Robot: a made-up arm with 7 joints.
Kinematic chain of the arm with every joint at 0, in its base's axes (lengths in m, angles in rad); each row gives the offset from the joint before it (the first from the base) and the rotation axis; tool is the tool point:
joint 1: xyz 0 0.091 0 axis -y
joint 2: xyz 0 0.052 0 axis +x
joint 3: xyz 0 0 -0.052 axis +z
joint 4: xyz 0 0 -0.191 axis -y
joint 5: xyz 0 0 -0.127 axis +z
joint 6: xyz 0 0 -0.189 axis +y
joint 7: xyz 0 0 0 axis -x
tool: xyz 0 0 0
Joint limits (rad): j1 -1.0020..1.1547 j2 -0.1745..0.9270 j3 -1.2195..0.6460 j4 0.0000..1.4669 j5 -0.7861..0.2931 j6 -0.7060..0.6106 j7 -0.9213..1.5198
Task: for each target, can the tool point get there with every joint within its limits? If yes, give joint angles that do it. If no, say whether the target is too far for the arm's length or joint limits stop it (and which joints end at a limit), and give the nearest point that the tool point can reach.
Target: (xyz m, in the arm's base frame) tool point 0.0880 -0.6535 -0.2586
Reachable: no: too far | nearest point 0.0870 -0.1965 -0.2557 | short by 0.457 m
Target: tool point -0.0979 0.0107 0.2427
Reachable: no: joint limits stop it (at a limit: joint 1, joint 2, joint 4) | nearest point 0.3099 -0.1110 0.1194 | short by 0.443 m
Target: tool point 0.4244 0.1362 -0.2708
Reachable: yes | joints 0.4855 -0.0183 0.0050 0.9073 -0.4308 -0.3199 0.2593
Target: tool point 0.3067 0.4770 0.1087
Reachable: yes | joints 0.9550 0.7375 0.4273 1.1797 -0.3740 -0.1230 0.4594
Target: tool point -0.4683 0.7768 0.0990
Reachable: no: too far | nearest point -0.2827 0.5901 -0.1807 | short by 0.384 m
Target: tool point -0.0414 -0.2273 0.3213
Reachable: no: joint limits stop it (at a limit: joint 1, joint 2, joint 4) | nearest point 0.2807 -0.1580 0.0737 | short by 0.412 m
